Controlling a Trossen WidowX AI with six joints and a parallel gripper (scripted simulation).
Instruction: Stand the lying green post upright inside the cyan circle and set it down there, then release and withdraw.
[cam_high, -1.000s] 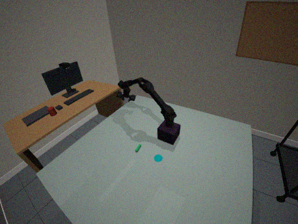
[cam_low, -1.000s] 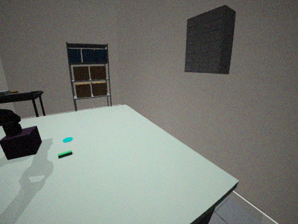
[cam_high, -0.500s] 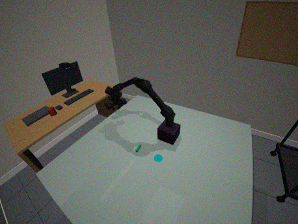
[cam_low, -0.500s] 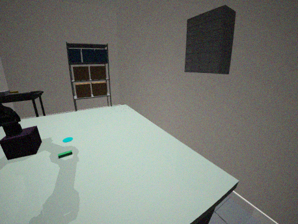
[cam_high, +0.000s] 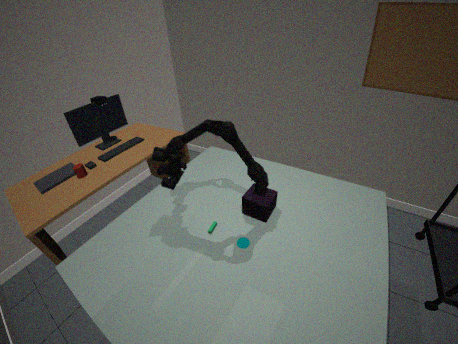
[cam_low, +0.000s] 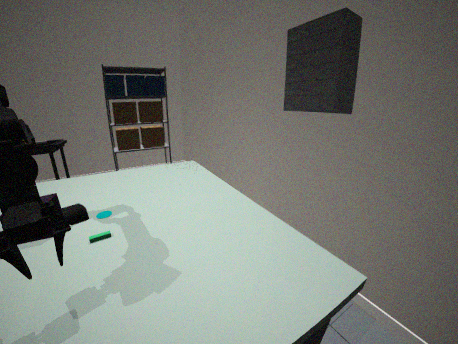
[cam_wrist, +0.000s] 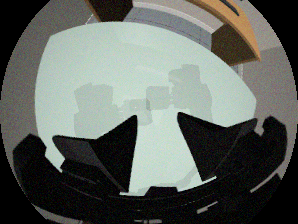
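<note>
The green post is 26 cm to the left of my gripper tip, 12 cm below it and 9 cm ahead of it. From my gripper tip the other things lie so: cyan circle: 42 cm to the left, 13 cm below, 12 cm ahead.
</note>
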